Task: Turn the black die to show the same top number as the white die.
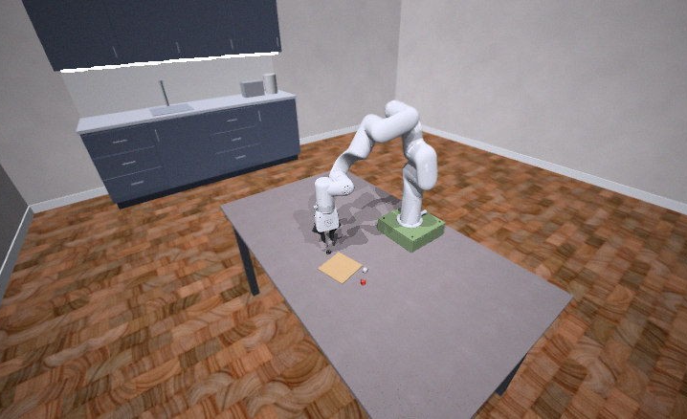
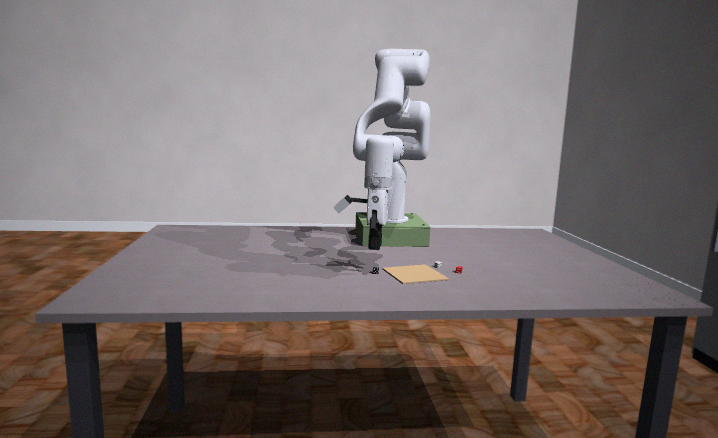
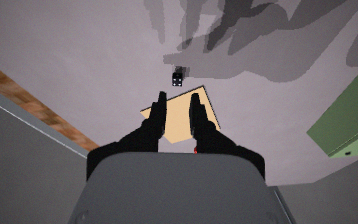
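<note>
My gripper is now 1 cm to the right of the black die and 9 cm above it. The rest, counted from my hand: white die: 7 cm behind, 20 cm to the left, 9 cm below; then red die: 2 cm behind, 25 cm to the left, 9 cm below; then tan mat: 12 cm to the left, 9 cm below.
</note>
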